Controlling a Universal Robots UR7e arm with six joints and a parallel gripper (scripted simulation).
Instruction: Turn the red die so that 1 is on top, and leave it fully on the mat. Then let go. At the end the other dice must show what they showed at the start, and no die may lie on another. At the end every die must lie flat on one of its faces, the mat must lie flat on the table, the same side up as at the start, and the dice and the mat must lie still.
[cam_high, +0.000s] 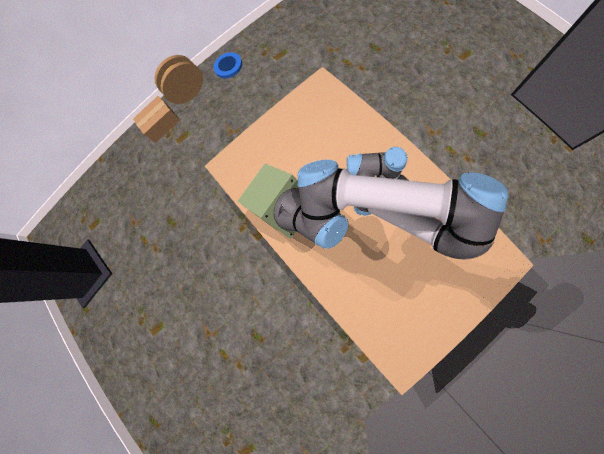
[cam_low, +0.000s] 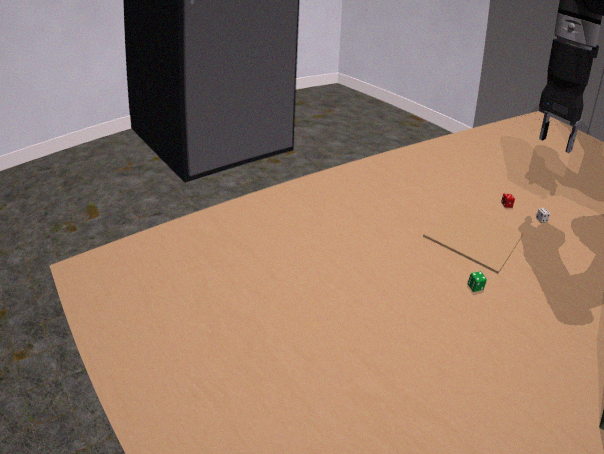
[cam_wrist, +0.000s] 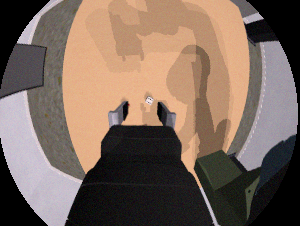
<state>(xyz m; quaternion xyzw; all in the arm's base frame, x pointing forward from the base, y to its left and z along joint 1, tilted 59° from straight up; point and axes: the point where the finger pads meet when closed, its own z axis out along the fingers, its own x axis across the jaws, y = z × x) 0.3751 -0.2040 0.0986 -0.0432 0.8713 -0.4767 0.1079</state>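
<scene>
Now: the white die 15 cm below my hand, 2 cm behind it and 1 cm to the left of it. Also, from my hand: red die: 15 cm below, 6 cm ahead, 3 cm to the left; mat: 18 cm to the left, 16 cm below, 5 cm ahead; green die: 30 cm to the left, 15 cm below, 2 cm behind.
</scene>
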